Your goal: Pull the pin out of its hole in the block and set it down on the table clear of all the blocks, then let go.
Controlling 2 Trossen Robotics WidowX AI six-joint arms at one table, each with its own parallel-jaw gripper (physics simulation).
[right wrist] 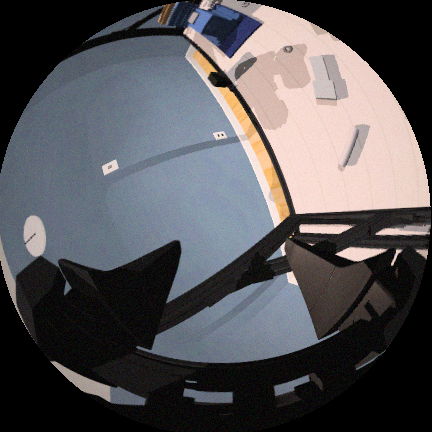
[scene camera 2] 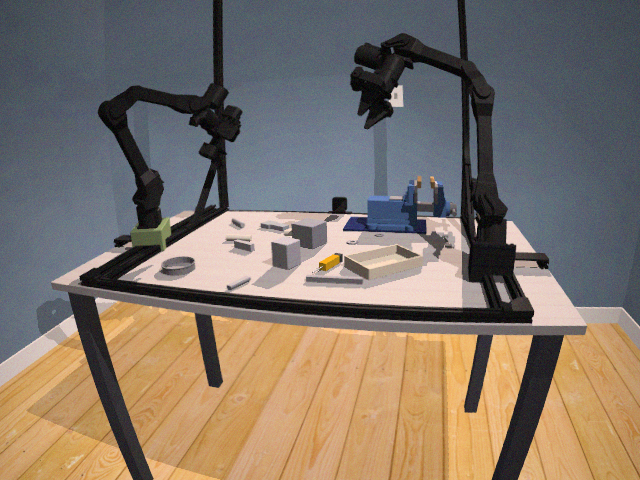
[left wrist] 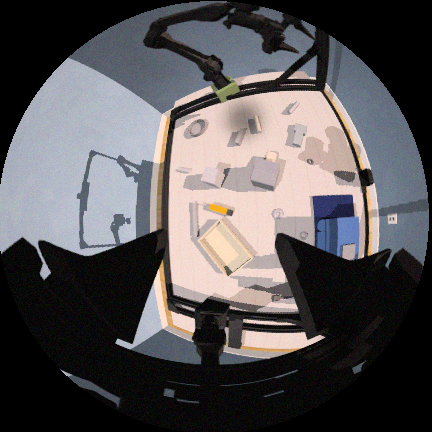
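Pixels of known places: left gripper, fingertip midpoint: (scene camera 2: 362,122) (left wrist: 222,237); right gripper, fingertip midpoint: (right wrist: 234,245) (scene camera 2: 232,143); left arm's base at its link origin: (scene camera 2: 492,246) (left wrist: 209,321); right arm's base at its link origin: (scene camera 2: 150,224) (left wrist: 221,83).
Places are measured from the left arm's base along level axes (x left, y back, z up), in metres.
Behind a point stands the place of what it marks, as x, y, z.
A larger grey block (scene camera 2: 309,234) @[-0.097, -0.458, -0.030] (left wrist: 264,173) @[-0.137, -0.464, -0.009] stands near the table's middle. A beige pin (scene camera 2: 287,233) @[-0.141, -0.536, -0.045] (left wrist: 271,156) @[-0.160, -0.527, -0.037] shows as a short stub at its side, mostly hidden by the block in scene camera 2. A smaller grey block (scene camera 2: 285,253) @[0.057, -0.464, -0.030] (left wrist: 212,176) @[0.014, -0.465, -0.009] stands apart, nearer the front. My left gripper (scene camera 2: 363,121) @[-0.123, -0.322, 0.257] (left wrist: 222,237) @[-0.123, -0.322, 0.257] is open and empty, high above the table and well away from the pin. My right gripper (right wrist: 234,245) @[-0.338, -0.799, 0.191] is open and empty, raised over the left back part of the table in scene camera 2. The pin does not show in the right wrist view.
A beige tray (scene camera 2: 356,267) @[0.040, -0.305, -0.056] (left wrist: 208,249) @[0.042, -0.241, -0.060], orange-handled tool (scene camera 2: 329,262) @[0.029, -0.370, -0.054] (left wrist: 218,209) @[0.009, -0.371, -0.051] and grey bar (scene camera 2: 333,280) @[0.106, -0.340, -0.063] (left wrist: 194,218) @[0.099, -0.341, -0.057] lie right of the smaller block in scene camera 2. A blue vise (scene camera 2: 391,210) @[-0.328, -0.279, -0.013] (left wrist: 342,231) @[-0.341, -0.319, 0.016] stands behind. A grey ring (scene camera 2: 177,270) @[0.160, -0.702, -0.057] lies front left, with small loose parts around the blocks.
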